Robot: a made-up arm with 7 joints. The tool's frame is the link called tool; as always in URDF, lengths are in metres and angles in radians.
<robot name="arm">
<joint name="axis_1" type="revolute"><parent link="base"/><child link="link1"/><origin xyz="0 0.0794 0" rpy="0 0 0"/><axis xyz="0 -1 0"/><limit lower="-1.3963" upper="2"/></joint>
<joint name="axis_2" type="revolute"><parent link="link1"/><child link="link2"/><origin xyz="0 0.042 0" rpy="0 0 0"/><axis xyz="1 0 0"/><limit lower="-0.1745" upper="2"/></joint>
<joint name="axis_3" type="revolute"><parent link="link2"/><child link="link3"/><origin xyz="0 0 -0.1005" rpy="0 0 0"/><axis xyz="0 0 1"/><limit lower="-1.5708" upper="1.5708"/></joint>
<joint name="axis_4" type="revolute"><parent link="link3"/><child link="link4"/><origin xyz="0 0 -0.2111" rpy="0 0 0"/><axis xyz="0 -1 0"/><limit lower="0" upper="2.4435"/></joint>
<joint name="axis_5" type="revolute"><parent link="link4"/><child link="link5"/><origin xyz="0 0 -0.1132" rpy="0 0 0"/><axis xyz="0 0 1"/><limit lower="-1.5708" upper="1.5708"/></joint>
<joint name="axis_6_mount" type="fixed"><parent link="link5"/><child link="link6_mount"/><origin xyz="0 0 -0.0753" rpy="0 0 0"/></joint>
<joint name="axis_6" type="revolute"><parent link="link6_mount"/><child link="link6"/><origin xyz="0 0 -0.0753" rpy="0 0 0"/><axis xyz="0 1 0"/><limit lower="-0.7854" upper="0.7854"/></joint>
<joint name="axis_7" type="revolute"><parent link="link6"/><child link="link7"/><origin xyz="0 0 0" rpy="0 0 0"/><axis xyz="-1 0 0"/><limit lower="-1.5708" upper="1.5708"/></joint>
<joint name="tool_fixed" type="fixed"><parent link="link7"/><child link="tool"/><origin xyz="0 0 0" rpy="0 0 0"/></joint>
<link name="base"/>
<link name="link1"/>
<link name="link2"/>
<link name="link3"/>
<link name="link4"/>
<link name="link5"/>
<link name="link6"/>
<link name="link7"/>
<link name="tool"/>
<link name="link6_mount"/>
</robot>
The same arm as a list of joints. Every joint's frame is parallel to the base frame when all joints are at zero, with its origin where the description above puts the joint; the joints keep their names.
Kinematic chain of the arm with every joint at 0, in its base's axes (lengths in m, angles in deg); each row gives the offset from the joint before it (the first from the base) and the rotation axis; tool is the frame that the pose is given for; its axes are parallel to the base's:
axis_1: xyz 0 0.0794 0 axis -y
axis_2: xyz 0 0.042 0 axis +x
axis_3: xyz 0 0 -0.1005 axis +z
axis_4: xyz 0 0 -0.2111 axis -y
axis_5: xyz 0 0 -0.1132 axis +z
axis_6: xyz 0 0 -0.1506 axis +y
axis_7: xyz 0 0 0 axis -x
tool: xyz 0 0 0
Joint limits (deg, base to tool): -80..114.59 -10..114.59 -90..90 0..140 -90..90 -45..45 -90..90

